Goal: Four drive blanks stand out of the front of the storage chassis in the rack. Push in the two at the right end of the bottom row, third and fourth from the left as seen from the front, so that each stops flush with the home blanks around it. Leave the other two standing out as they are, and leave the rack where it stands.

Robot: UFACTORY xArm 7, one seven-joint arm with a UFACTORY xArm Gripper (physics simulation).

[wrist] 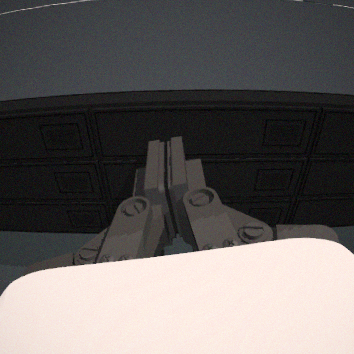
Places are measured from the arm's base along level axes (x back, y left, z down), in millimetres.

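Pixels of known places: gripper, between the fingertips: [170, 162].
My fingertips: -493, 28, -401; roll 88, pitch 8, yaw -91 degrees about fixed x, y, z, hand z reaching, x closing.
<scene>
Ahead of a thing's pixels: the offset from my fingertips to its top centre, as dx, dy, dz. "*": to the spot under its first point.
My gripper [170, 162] is shut, with its two fingers together and nothing between them. It points at the dark front of the storage chassis @[* +0, -19, -30] [210, 106], in front of a middle column of blanks. Three rows of dark blanks show. A wide top-row blank @[-60, -19, -31] [200, 127] is behind and above the fingertips; a middle-row blank @[-60, -19, -2] [230, 177] is partly behind the fingers. A bottom-row blank @[-60, -19, +26] [245, 207] is largely hidden by the gripper, and another bottom-row blank @[-62, +91, +26] [45, 217] shows at the left. Which blanks stand out, and whether the fingertips touch one, I cannot tell.
A broad blue-grey panel @[* -15, -4, -50] [175, 55] spans the view above the blanks. A teal-grey surface [30, 247] lies below them. More blanks continue at the left and right edges. The pale rounded housing [180, 300] of my wrist covers the bottom of the view.
</scene>
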